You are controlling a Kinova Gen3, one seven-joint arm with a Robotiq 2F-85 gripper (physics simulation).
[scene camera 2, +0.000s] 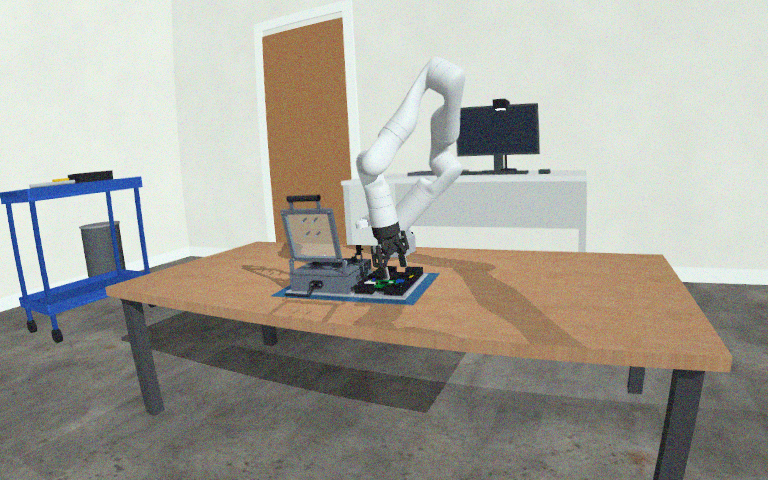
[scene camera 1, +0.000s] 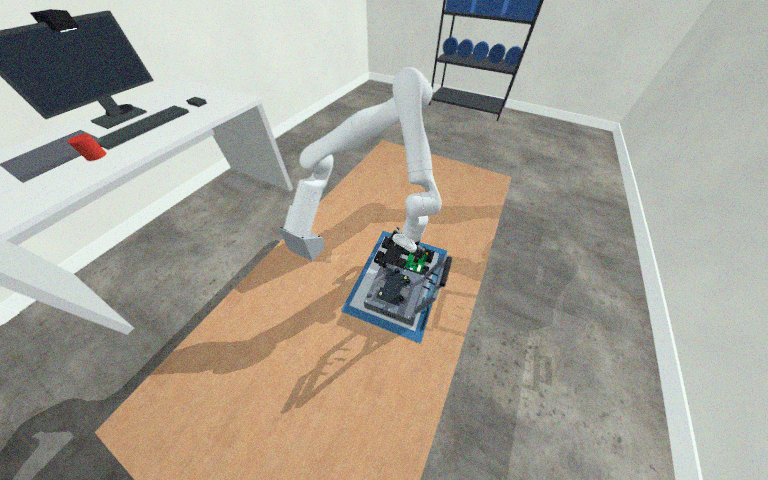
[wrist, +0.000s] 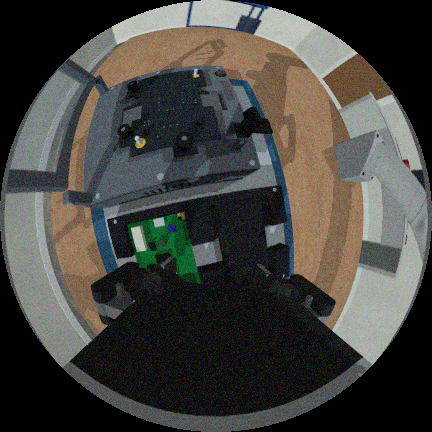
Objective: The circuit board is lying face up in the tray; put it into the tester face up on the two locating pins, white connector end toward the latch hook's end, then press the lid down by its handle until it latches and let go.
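Where they show: gripper, fingertip midpoint: [scene camera 2: 395,272] [scene camera 1: 404,251] [wrist: 214,269]; arm's base at its link origin: [scene camera 1: 297,231] [wrist: 376,157].
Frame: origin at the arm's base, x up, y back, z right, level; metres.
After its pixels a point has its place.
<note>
The green circuit board [scene camera 1: 417,262] @[x -0.090, y -0.477, z -0.090 m] [scene camera 2: 385,284] @[x -0.092, y -0.479, z -0.104 m] [wrist: 186,252] @[x -0.092, y -0.441, z -0.093 m] lies face up in the black tray [scene camera 2: 403,289] @[x -0.093, y -0.515, z -0.165 m] [wrist: 245,207] @[x -0.094, y -0.361, z -0.057 m]. Its white connector [wrist: 139,238] @[x -0.084, y -0.489, z -0.064 m] is at the left in the wrist view. My gripper [scene camera 2: 391,266] @[x -0.076, y -0.415, z -0.115 m] [wrist: 214,269] @[x -0.076, y -0.415, z -0.115 m] is open and empty, low over the tray; one finger overlaps the board in the wrist view, and contact cannot be told. The grey tester [scene camera 1: 389,309] @[x -0.051, y -0.442, z 0.151 m] [scene camera 2: 322,280] @[x -0.071, y -0.535, z 0.056 m] [wrist: 127,176] @[x -0.051, y -0.475, z -0.004 m] has its lid raised, with a black handle [scene camera 1: 446,271] @[x 0.164, y -0.575, z 0.078 m] [scene camera 2: 304,198] @[x 0.157, y -0.581, z 0.064 m]. Two locating pins [wrist: 140,142] @[x -0.040, y -0.456, z 0.019 m] [wrist: 196,73] @[x -0.039, y -0.394, z 0.110 m] are bare. The black latch hook [scene camera 2: 359,252] @[x -0.028, y -0.372, z 0.008 m] [wrist: 253,123] @[x -0.010, y -0.373, z 0.003 m] stands at the side opposite the lid.
Tester and tray share a blue-edged mat [scene camera 1: 353,302] @[x -0.106, y -0.304, z 0.152 m] [scene camera 2: 423,293] @[x -0.110, y -0.489, z -0.211 m] on the wooden table [scene camera 1: 317,339] @[x -0.112, y -0.245, z 0.313 m] [scene camera 2: 566,294] @[x -0.111, y -0.466, z -0.582 m]. The raised lid frame [wrist: 35,181] stands left of the tray in the wrist view. The arm's grey base [scene camera 1: 304,246] @[x -0.012, y -0.056, z 0.047 m] [wrist: 356,155] @[x -0.045, y -0.072, z 0.005 m] is beside the mat.
</note>
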